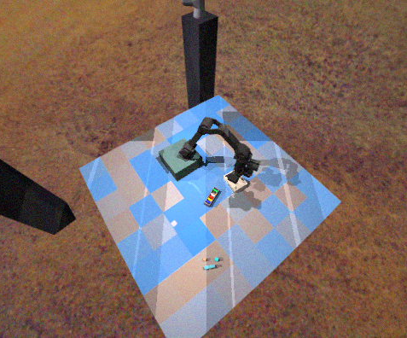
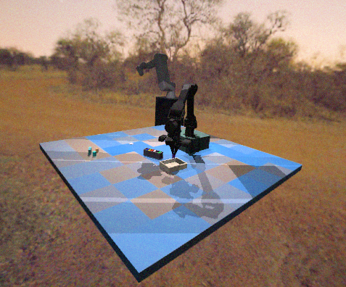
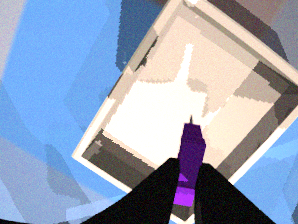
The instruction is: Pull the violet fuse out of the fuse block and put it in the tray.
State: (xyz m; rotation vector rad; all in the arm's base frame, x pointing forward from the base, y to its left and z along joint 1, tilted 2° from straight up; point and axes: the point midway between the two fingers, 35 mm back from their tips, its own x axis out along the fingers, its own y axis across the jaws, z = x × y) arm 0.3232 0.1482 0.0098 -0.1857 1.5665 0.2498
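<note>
Now: the violet fuse 10 mm below my gripper tip. Also, from my gripper tip: green fuse 30 mm behind, 160 mm to the right, 50 mm below; then beige tray 80 mm below; then white fuse 20 mm behind, 190 mm to the right, 50 mm below.
</note>
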